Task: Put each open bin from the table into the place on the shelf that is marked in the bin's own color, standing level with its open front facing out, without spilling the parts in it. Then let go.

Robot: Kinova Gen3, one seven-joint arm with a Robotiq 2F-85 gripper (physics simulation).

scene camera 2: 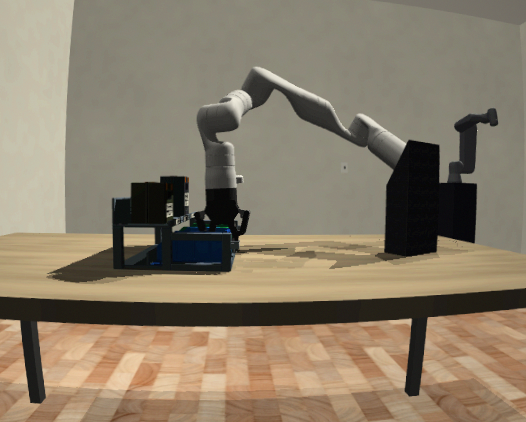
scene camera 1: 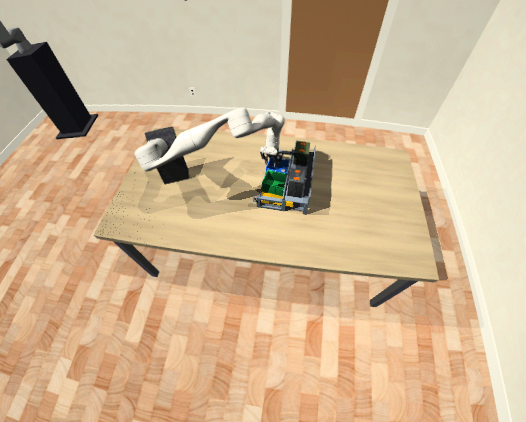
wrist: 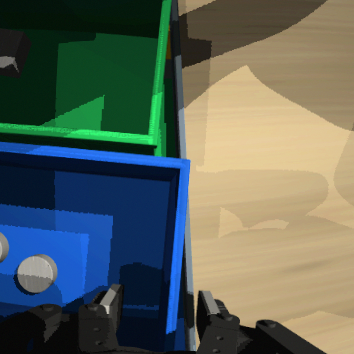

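Seen in the pictures: gripper, fingertip midpoint: (scene camera 1: pixel 270 165) (wrist: pixel 159 302); arm's base, origin of the base link: (scene camera 2: pixel 416 168).
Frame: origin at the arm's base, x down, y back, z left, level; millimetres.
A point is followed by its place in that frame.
Note:
A blue bin (scene camera 1: pixel 278 164) {x 225, y -646, z 57 mm} (scene camera 2: pixel 200 250) {x 221, y -656, z 55 mm} (wrist: pixel 140 200) {x 248, y -594, z -10 mm} sits in the low front part of the grey shelf (scene camera 1: pixel 312 175) {x 96, y -806, z -150 mm} (scene camera 2: pixel 118 245) {x 202, y -846, z 86 mm} (wrist: pixel 183 135) {x 235, y -556, z -43 mm}; its top faces up in the wrist view. Grey round parts (wrist: pixel 37 273) {x 238, y -671, z 19 mm} lie in it. A green bin (scene camera 1: pixel 274 183) {x 248, y -617, z -73 mm} (wrist: pixel 115 85) {x 248, y -591, z -94 mm} stands right beside it and holds a dark part (wrist: pixel 12 50) {x 233, y -655, z -132 mm}. Something yellow (scene camera 1: pixel 286 201) {x 249, y -677, z -202 mm} shows at the shelf's near end. My gripper (scene camera 1: pixel 270 159) {x 229, y -599, z 55 mm} (scene camera 2: pixel 221 232) (wrist: pixel 159 302) {x 229, y -599, z 55 mm} is partly open and empty, pointing down with one finger on each side of the blue bin's outer wall. The colored marks are hidden.
Dark bins (scene camera 1: pixel 301 156) {x 81, y -761, z -25 mm} (scene camera 2: pixel 150 202) {x 105, y -773, z 74 mm} with orange marks stand on the shelf's upper rear level, close beside my gripper. The shelf stands on the wooden table (scene camera 1: pixel 370 220) {x 256, y -1126, z -335 mm} (scene camera 2: pixel 310 285) {x 257, y -467, z 291 mm} (wrist: pixel 280 165) {x 257, y -485, z -7 mm}. A second arm's black pedestal (scene camera 1: pixel 50 90) stands beyond the table.

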